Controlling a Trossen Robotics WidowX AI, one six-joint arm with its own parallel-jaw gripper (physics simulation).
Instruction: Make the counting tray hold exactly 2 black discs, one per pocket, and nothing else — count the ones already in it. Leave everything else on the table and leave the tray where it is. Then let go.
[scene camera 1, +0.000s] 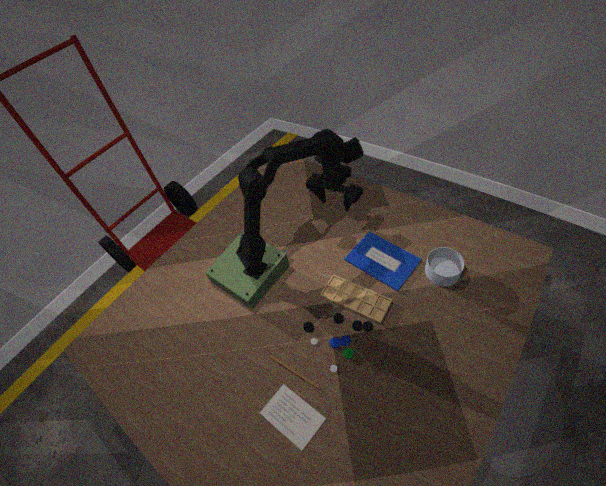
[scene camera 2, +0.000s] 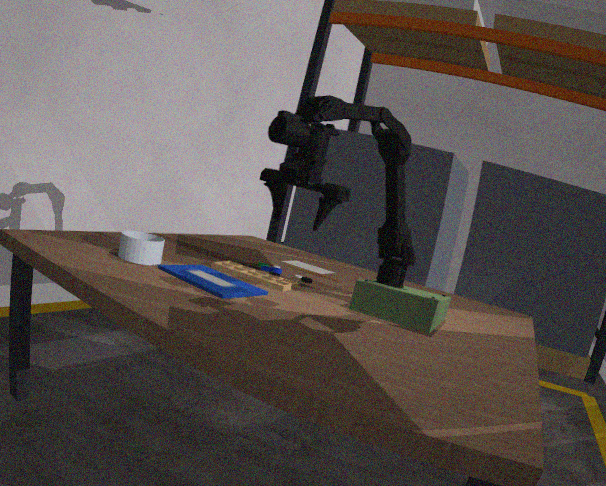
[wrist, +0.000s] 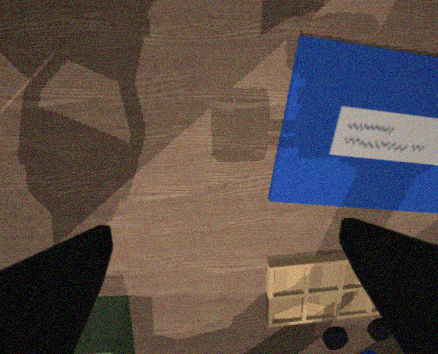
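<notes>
The pale wooden counting tray (scene camera 1: 352, 308) (scene camera 2: 287, 287) (wrist: 270, 295) lies flat with two rows of pockets; I see no disc in its visible pockets, and my right finger hides part of it in the wrist view. Loose black discs lie beside its long side: one (scene camera 1: 308, 327) apart at the left, one (scene camera 1: 338, 317) (wrist: 335, 338) near the tray, and two (scene camera 1: 357, 325) (scene camera 1: 368, 326) side by side. My gripper (scene camera 1: 336, 205) (scene camera 2: 296, 226) (wrist: 228, 232) is wide open and empty, high above the table, on the blue booklet's side of the tray.
The blue booklet (scene camera 1: 356, 255) (scene camera 2: 237, 289) (wrist: 315, 175) lies beside the tray, near a pale round container (scene camera 1: 444, 266) (scene camera 2: 141, 248). Two blue discs (scene camera 1: 335, 342) (scene camera 1: 345, 340), a green disc (scene camera 1: 348, 353), two white discs (scene camera 1: 314, 341) (scene camera 1: 333, 368), a thin stick (scene camera 1: 296, 372) and paper (scene camera 1: 292, 417) lie beyond.
</notes>
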